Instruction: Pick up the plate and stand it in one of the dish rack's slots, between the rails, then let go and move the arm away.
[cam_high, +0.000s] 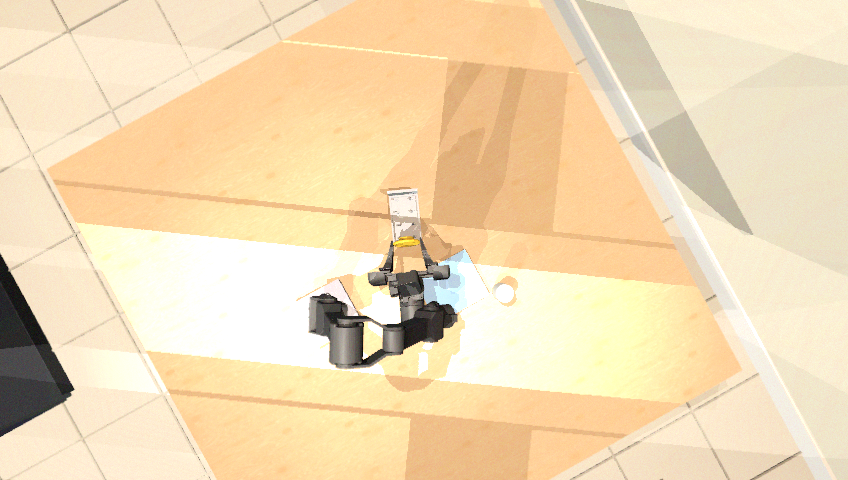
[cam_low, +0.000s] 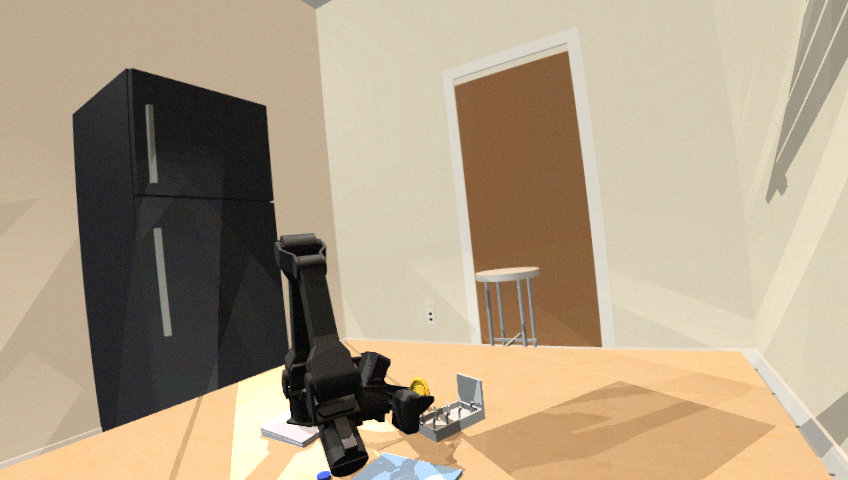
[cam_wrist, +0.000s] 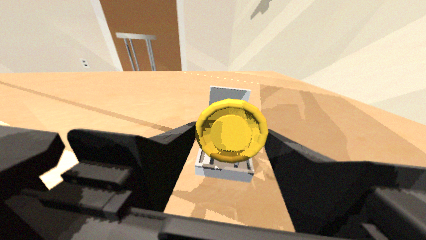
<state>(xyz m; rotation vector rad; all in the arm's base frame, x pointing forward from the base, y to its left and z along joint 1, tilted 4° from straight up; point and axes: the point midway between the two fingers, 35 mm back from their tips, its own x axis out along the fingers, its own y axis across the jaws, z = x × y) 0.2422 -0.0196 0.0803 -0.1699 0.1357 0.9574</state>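
Now: the dish rack 30 mm ahead of my gripper tip, 40 mm to the left of it and 50 mm below it. Also, from my gripper tip: plate: 10 mm to the right; then light blue mat: 10 mm ahead, 160 mm to the right, 80 mm below.
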